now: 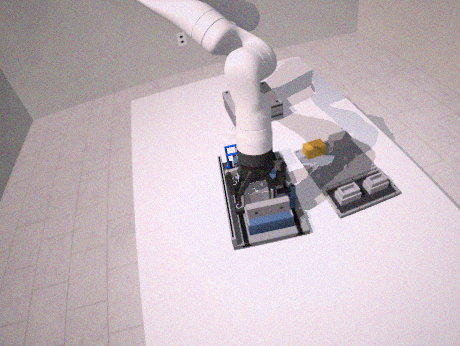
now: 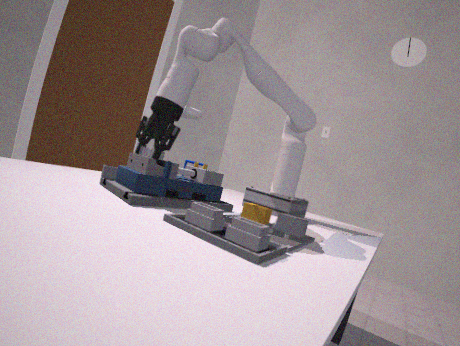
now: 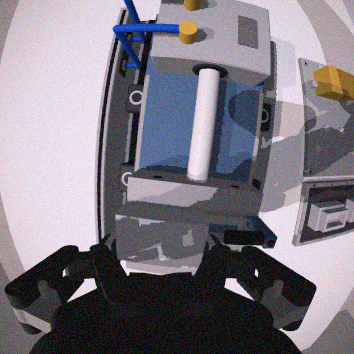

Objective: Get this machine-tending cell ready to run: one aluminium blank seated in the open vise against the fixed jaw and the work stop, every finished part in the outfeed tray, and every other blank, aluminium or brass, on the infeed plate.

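Places are measured from the arm's base along level axes (x right, y ahead, z up), in centimetres.
Pixels of known places: gripper, fingertip midpoint: (image 1: 256, 202) (image 3: 159, 239); arm's base at its link origin: (image 2: 282, 194).
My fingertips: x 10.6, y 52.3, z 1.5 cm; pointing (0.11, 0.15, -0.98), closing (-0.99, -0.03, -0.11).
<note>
For each thing: its top centre in the pictures, then the offset to it from my fingertips. "*": a spot on its surface instead.
- grey aluminium blank at its top centre: (image 3: 158, 245) (image 1: 254, 187) (image 2: 152, 148) dy -1.6, dx -0.2, dz +3.4 cm
- work stop at a spot on its surface: (image 3: 265, 231) (image 1: 291, 187) * dy -1.4, dx -9.1, dz +0.5 cm
- outfeed tray at a spot on its surface: (image 2: 215, 243) * dy +4.4, dx -31.7, dz -8.0 cm
- brass blank at its top centre: (image 3: 344, 82) (image 2: 258, 206) (image 1: 314, 144) dy -19.0, dx -22.5, dz -4.0 cm
- vise's white screw at a spot on its surface: (image 3: 204, 125) * dy -9.5, dx -2.8, dz +0.3 cm
- Blue piping at a spot on its surface: (image 3: 150, 28) * dy -15.9, dx +1.3, dz +2.5 cm
My gripper (image 1: 261, 194) (image 2: 149, 152) (image 3: 159, 239) is shut on a grey aluminium blank (image 1: 257, 189) (image 2: 145, 150) (image 3: 162, 237) at the vise, between the moving jaw (image 3: 170, 194) and the fixed jaw (image 1: 268, 207) (image 2: 142, 164). The blank's lower part and its seating are hidden. The work stop (image 1: 293, 196) (image 3: 265, 231) is beside the jaws. Two stepped finished parts (image 1: 347, 193) (image 1: 376, 183) (image 2: 205, 216) (image 2: 247, 235) sit in the outfeed tray (image 1: 367, 206) (image 2: 215, 243). A brass blank (image 1: 314, 148) (image 2: 256, 212) (image 3: 330, 82) and another aluminium blank (image 1: 340, 140) (image 2: 291, 226) stand on the infeed plate (image 1: 345, 165) (image 3: 325, 145).
The vise's white screw (image 3: 204, 125) runs to its grey rear block (image 3: 225, 55). Blue piping (image 1: 230, 149) (image 3: 150, 28) stands by that block on the side away from the tray. The arm's grey base block (image 2: 275, 201) is behind the infeed plate.
</note>
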